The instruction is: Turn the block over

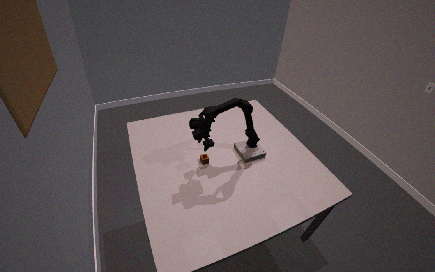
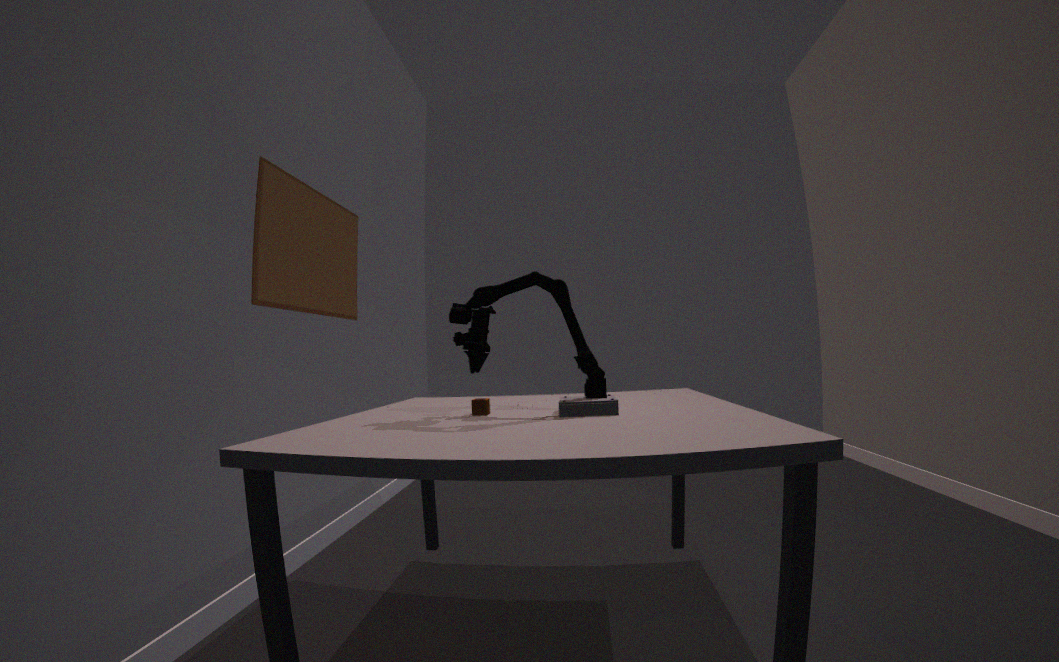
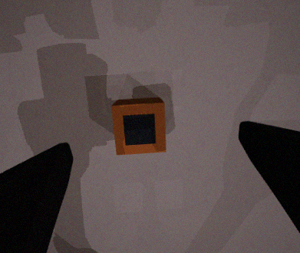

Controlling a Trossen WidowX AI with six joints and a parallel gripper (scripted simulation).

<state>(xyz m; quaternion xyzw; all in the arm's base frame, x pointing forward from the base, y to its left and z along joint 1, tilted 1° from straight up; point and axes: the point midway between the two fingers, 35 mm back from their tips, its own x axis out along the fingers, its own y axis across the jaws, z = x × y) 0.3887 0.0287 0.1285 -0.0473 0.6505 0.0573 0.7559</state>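
My gripper tip is 2 cm past the orange block, 1 cm to the right of it and 10 cm above it.
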